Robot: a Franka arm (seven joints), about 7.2 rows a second.
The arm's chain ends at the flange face. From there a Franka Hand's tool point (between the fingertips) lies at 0.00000 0.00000 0.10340 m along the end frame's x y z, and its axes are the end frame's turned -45 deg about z.
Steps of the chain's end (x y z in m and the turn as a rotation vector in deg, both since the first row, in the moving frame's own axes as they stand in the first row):
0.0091 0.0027 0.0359 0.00 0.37 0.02
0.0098 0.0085 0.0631 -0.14 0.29 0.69
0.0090 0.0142 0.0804 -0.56 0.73 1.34
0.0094 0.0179 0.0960 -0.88 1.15 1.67
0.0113 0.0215 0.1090 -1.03 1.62 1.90
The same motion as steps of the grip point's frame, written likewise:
0.0050 0.0088 0.0359 -0.26 0.26 0.02
0.0011 0.0135 0.0631 -0.30 0.11 0.69
-0.0035 0.0181 0.0804 -0.91 0.12 1.34
-0.0057 0.0219 0.0960 -1.44 0.19 1.67
-0.0065 0.0266 0.1089 -1.87 0.42 1.90

